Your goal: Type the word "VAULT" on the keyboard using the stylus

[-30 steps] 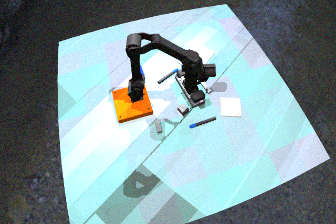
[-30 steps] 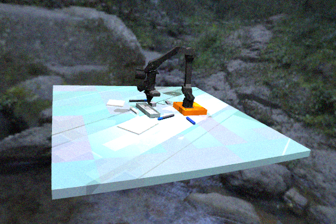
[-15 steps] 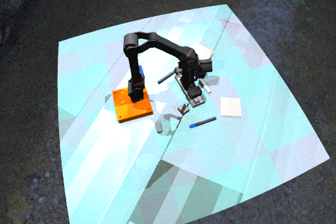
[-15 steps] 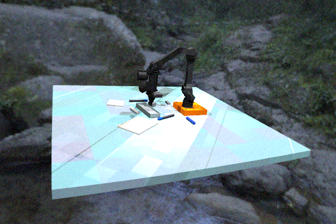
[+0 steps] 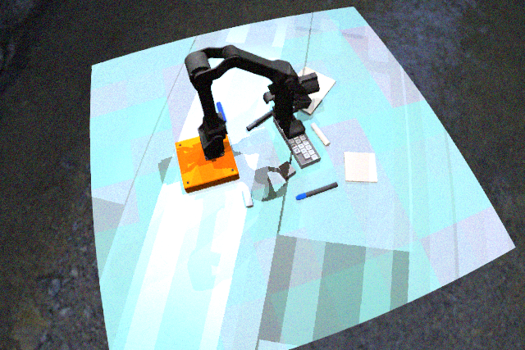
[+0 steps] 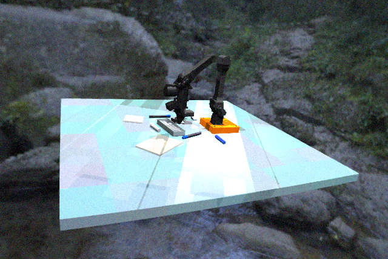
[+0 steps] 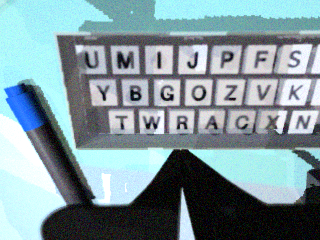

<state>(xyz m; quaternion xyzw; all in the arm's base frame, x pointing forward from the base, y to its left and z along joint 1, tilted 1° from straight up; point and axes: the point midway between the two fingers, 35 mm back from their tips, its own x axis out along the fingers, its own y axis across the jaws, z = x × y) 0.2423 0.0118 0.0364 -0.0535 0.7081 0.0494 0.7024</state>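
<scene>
My gripper tip is now 18 cm past the stylus, 12 cm to the right of it and 3 cm above it. Round my gripper tip: tan sheet: 16 cm ahead, 17 cm to the left, 4 cm below; then grey cube: 3 cm behind, 14 cm to the right, 3 cm below; then white cylinder: 12 cm ahead, 4 cm to the right, 3 cm below.
</scene>
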